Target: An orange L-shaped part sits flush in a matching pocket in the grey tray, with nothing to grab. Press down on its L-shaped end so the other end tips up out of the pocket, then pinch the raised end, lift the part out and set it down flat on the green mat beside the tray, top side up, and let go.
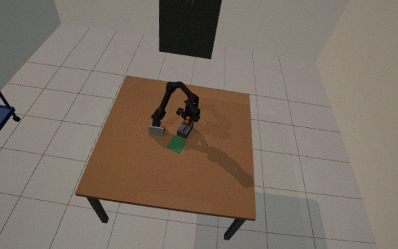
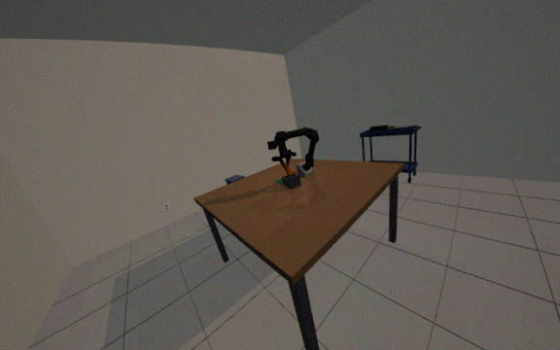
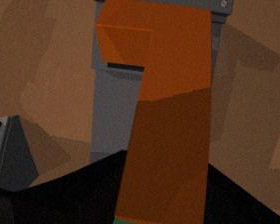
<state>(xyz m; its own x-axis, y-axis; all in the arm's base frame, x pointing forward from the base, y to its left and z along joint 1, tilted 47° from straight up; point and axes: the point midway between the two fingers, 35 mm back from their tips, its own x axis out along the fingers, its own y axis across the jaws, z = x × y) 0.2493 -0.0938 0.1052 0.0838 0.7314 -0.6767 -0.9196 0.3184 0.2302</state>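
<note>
Now: gripper tip 7 cm past the green mat, 13 cm to the left of it and 17 cm above it. From my gripper tip the other things lie so: orange L-shaped part (4 cm to the left, 3 cm below).
</note>
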